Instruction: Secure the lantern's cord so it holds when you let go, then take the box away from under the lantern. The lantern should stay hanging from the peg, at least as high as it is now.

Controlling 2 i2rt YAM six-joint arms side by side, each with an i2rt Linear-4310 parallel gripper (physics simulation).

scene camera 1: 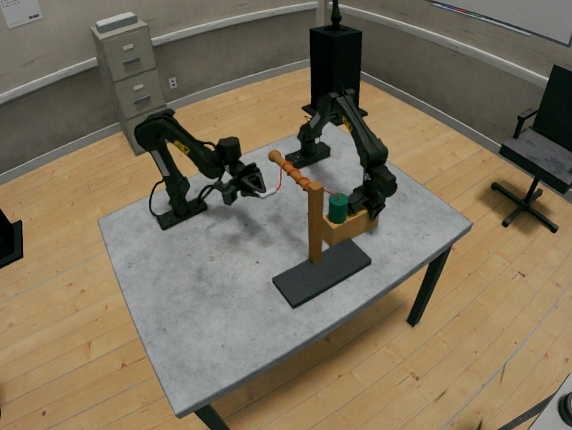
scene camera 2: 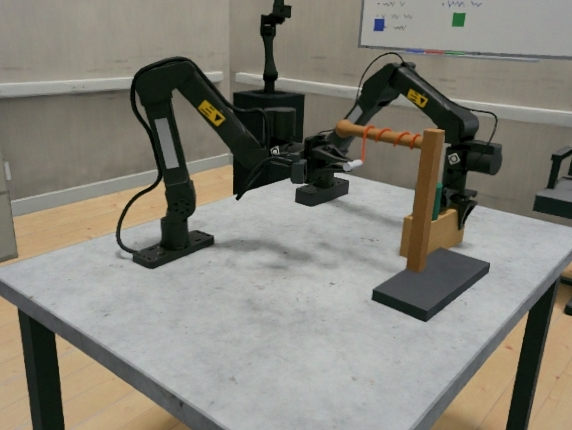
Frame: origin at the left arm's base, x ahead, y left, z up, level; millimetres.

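Seen in the pictures: right gripper, between the fingertips: (scene camera 1: 265, 195) (scene camera 2: 351, 166); left arm's base, origin of its link: (scene camera 1: 308, 153) (scene camera 2: 323, 187); right arm's base, origin of its link: (scene camera 1: 182, 213) (scene camera 2: 175, 248).
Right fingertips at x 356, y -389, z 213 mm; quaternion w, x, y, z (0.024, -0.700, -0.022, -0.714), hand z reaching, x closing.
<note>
Offsets run from my right fingertips to a thing's top centre. "spot": to the spot under its first point. Level surfaces: height alone.
The green lantern {78 mm ahead, 210 mm left, 65 mm down} (scene camera 1: 338, 209) (scene camera 2: 437, 201) stands upright on the wooden box {80 mm ahead, 270 mm left, 145 mm down} (scene camera 1: 346, 232) (scene camera 2: 448, 233). The red cord {spot: 13 mm back, 61 mm left, 21 mm up} (scene camera 1: 280, 179) (scene camera 2: 363, 146) runs from the lantern's top to the peg {spot: 69 mm back, 77 mm left, 65 mm up} (scene camera 1: 274, 156) (scene camera 2: 350, 128), winds around it in several turns, and comes down near the knob end to a white handle {spot: 6 mm ahead, 8 mm left, 3 mm up} (scene camera 1: 268, 194) (scene camera 2: 354, 165). My right gripper (scene camera 1: 260, 191) (scene camera 2: 346, 163) is shut on the handle, below the peg. My left gripper (scene camera 1: 367, 214) (scene camera 2: 459, 215) is shut on the box at its right end, beside the lantern. Its far finger is partly hidden.
The peg's post {131 mm ahead, 86 mm left, 85 mm up} (scene camera 1: 315, 225) (scene camera 2: 426, 205) rises from a dark base plate (scene camera 1: 325, 276) (scene camera 2: 436, 289) close in front of the box. The post partly hides the box and lantern in scene camera 2. The grey table {245 mm down} (scene camera 1: 200, 320) (scene camera 2: 280, 325) carries both arms and the stand.
</note>
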